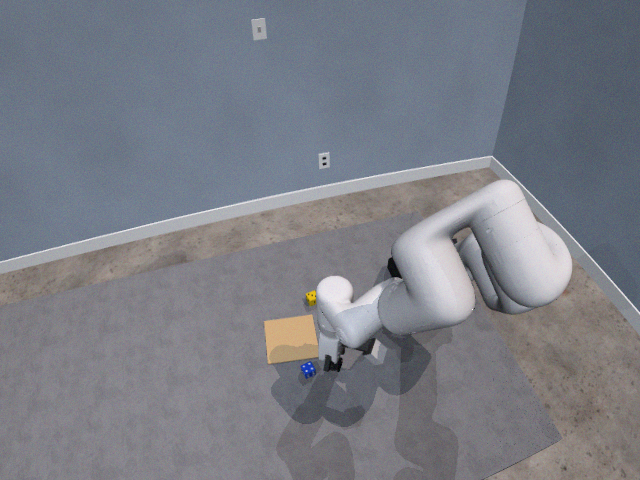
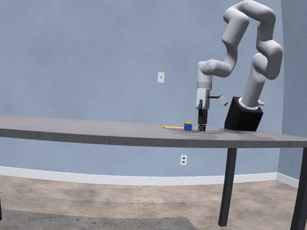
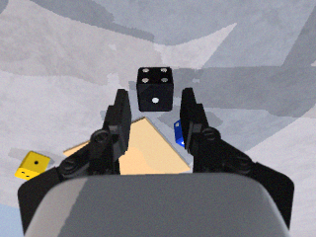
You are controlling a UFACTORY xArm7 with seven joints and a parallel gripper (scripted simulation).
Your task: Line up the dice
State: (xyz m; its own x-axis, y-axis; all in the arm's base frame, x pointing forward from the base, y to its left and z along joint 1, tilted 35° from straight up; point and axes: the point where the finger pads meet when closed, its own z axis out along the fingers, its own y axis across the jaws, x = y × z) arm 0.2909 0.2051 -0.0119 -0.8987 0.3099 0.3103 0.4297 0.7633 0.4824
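My hand is 4 cm above the black die. Also, from my hand: tan mat 11 cm ahead, 10 cm to the right, 5 cm below; then yellow die 4 cm ahead, 22 cm to the right, 4 cm below; then blue die 7 cm ahead, 1 cm to the left, 4 cm below.
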